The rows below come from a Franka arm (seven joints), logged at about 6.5 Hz.
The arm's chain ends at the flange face. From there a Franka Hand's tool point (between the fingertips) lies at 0.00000 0.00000 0.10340 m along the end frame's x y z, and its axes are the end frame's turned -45 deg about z.
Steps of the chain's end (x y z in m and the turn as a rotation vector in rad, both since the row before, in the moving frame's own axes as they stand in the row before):
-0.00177, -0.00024, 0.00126, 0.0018, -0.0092, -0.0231
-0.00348, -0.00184, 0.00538, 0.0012, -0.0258, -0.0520
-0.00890, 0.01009, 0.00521, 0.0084, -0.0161, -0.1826
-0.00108, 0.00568, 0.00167, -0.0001, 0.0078, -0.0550
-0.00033, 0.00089, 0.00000, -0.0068, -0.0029, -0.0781
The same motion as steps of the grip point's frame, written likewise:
-0.00163, -0.00222, 0.00126, 0.0078, -0.0052, -0.0231
-0.00301, -0.00569, 0.00535, 0.0191, -0.0174, -0.0520
-0.01415, -0.00089, 0.00519, 0.0173, -0.0054, -0.1826
-0.00420, 0.00381, 0.00167, -0.0056, 0.0054, -0.0550
-0.00156, 0.00071, 0.00000, -0.0028, -0.0069, -0.0781

